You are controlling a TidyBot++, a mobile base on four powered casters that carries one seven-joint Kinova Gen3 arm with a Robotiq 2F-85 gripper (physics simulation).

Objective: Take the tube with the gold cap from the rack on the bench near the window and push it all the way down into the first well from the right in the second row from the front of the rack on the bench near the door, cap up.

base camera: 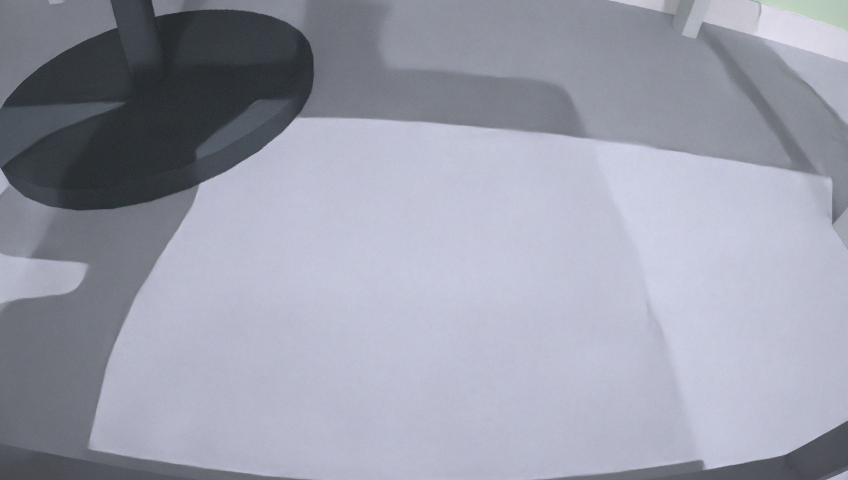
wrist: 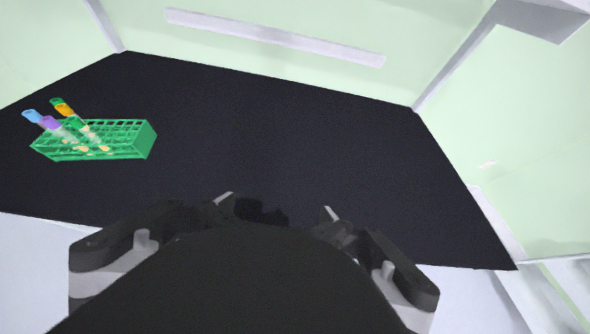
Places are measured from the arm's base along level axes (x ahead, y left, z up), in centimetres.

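Where they show: gripper, fingertip midpoint: [wrist: 277,208].
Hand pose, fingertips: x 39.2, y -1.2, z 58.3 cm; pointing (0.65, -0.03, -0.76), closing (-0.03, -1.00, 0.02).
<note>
After its pixels a point has its place.
A green wire-like rack [wrist: 144,141] @[y 35.2, x 59.7, z 39.5 cm] stands on the black bench top [wrist: 280,135] @[y 0.6, x 73.4, z 36.5 cm] at the left of the wrist view. The tube with the gold cap [wrist: 63,109] @[y 46.6, x 58.4, z 48.1 cm] stands in its left part, cap up. Near it are a tube with a green cap [wrist: 56,101] @[y 49.3, x 60.0, z 48.5 cm], a tube with a blue cap [wrist: 32,115] @[y 50.2, x 55.4, z 48.1 cm], a tube with a purple cap [wrist: 50,122] @[y 45.5, x 54.3, z 48.0 cm] and a second green-capped tube [wrist: 76,122] @[y 41.3, x 55.4, z 48.0 cm]. My gripper [wrist: 277,208] @[y -1.2, x 39.2, z 58.3 cm] is open and empty, to the right of the rack and nearer the bench's front edge. I cannot tell which bench this is; a second rack does not show.
In the base camera view, a round dark pedestal base [base camera: 178,113] @[y 25.3, x 55.9, z -36.6 cm] with a post [base camera: 138,41] @[y 32.6, x 63.2, z -30.4 cm] stands on the floor [base camera: 386,285] @[y -0.1, x 35.2, z -39.6 cm] at the upper left. A pale leg [base camera: 690,17] @[y -62.7, x 104.9, z -35.0 cm] stands at the upper right. In the wrist view, a pale bar [wrist: 275,36] @[y 8.7, x 110.9, z 54.2 cm] runs along the wall behind the bench.
</note>
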